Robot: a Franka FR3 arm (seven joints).
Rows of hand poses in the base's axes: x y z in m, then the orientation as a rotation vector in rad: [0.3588 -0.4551 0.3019 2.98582 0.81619 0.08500]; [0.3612 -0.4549 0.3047 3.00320 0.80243 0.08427]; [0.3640 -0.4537 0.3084 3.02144 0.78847 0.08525]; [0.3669 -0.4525 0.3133 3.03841 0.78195 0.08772]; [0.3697 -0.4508 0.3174 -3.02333 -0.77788 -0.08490]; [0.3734 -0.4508 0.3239 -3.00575 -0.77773 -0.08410]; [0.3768 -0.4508 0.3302 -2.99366 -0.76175 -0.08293]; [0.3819 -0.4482 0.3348 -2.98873 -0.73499 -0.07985]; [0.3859 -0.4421 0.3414 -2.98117 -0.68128 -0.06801]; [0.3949 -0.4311 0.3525 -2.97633 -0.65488 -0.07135]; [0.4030 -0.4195 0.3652 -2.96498 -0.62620 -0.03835]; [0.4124 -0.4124 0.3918 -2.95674 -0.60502 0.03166]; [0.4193 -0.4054 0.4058 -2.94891 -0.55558 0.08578]
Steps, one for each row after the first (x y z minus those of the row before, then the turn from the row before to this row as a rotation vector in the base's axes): [0.0024 0.0002 0.0028 0.01288 0.00398 -0.01113]; [0.0028 0.0012 0.0037 0.01406 0.00317 -0.01126]; [0.0029 0.0012 0.0049 0.01489 0.00246 -0.00633]; [0.0028 0.0017 0.0041 0.02052 0.00686 0.00048]; [0.0037 0.0000 0.0065 0.01641 0.00442 0.00319]; [0.0034 0.0000 0.0063 0.01526 0.00459 -0.00761]; [0.0051 0.0026 0.0046 0.01087 0.00505 -0.01569]; [0.0040 0.0061 0.0066 0.01827 0.01316 -0.03212]; [0.0090 0.0110 0.0111 0.01088 0.00077 -0.01601]; [0.0081 0.0116 0.0127 0.01291 0.02561 -0.01541]; [0.0094 0.0071 0.0266 0.00267 0.04842 -0.00984]; [0.0069 0.0070 0.0140 0.00796 0.04036 -0.02903]
